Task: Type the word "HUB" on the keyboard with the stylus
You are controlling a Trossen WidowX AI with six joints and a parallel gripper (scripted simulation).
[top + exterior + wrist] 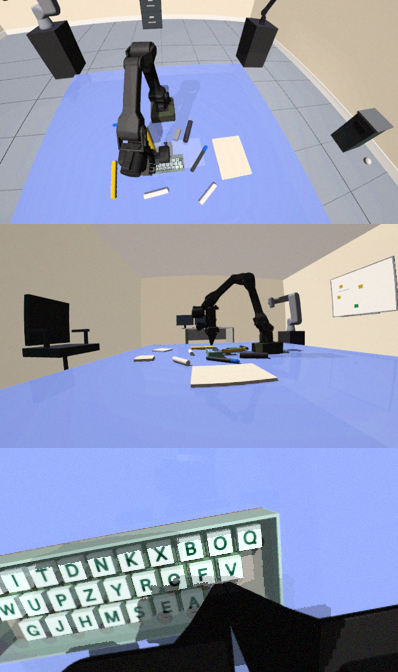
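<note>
Right now the H key is 2 cm behind my gripper tip, 9 cm to the left of it and 3 cm below it. Also, from my gripper tip: stylus (12 cm behind, 6 cm to the right, 3 cm below); then U key (11 cm to the left, 3 cm below); then yellow cylinder (13 cm behind, 3 cm below).
</note>
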